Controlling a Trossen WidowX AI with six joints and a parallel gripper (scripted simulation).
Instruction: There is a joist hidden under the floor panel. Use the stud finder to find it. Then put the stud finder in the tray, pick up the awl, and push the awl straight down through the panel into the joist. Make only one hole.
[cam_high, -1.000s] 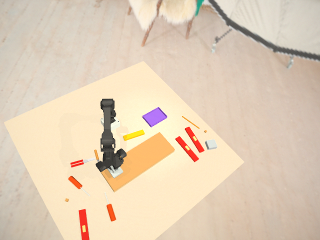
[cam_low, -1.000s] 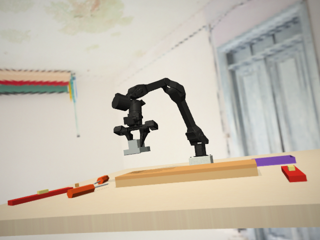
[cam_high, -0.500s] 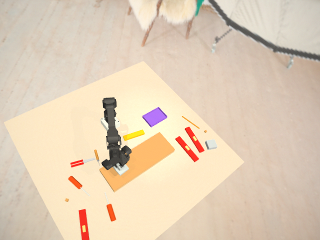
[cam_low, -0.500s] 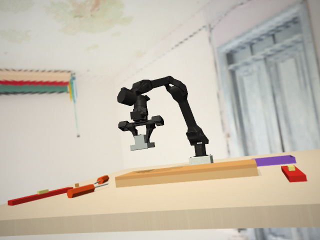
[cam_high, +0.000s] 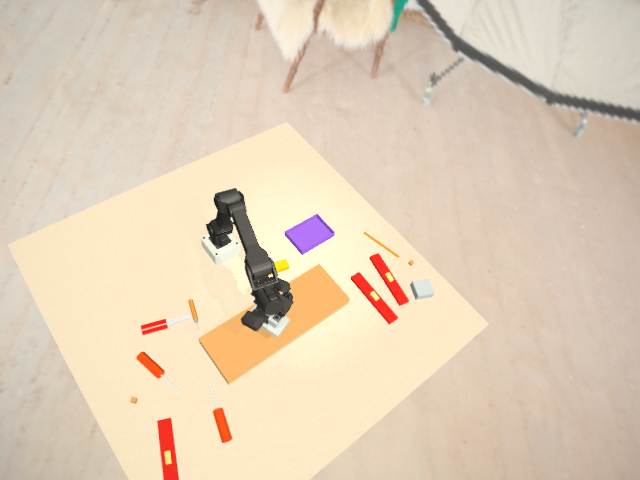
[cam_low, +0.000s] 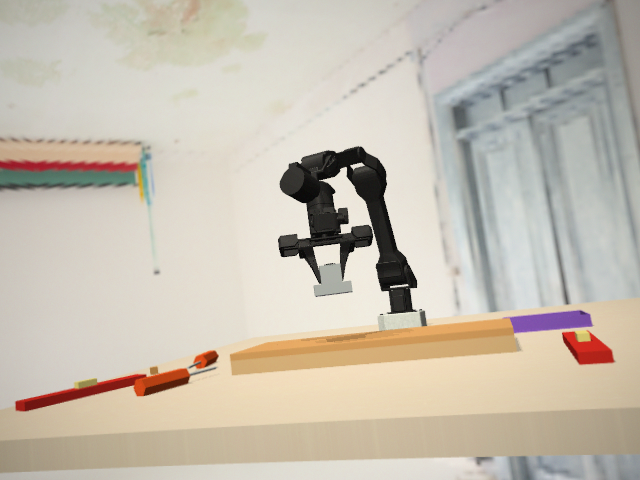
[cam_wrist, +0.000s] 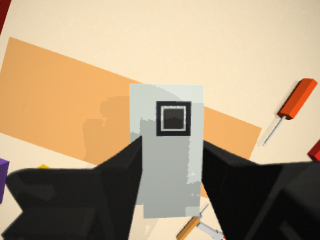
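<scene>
My gripper tip is 260 mm past the purple tray, 390 mm to the right of it and 140 mm above it. The rest, counted from my gripper tip: square indicator: 20 mm ahead, 10 mm to the left, 30 mm above; then awl: 200 mm behind, 170 mm to the right, 150 mm below; then stud finder: 10 mm ahead, 20 mm above.
</scene>
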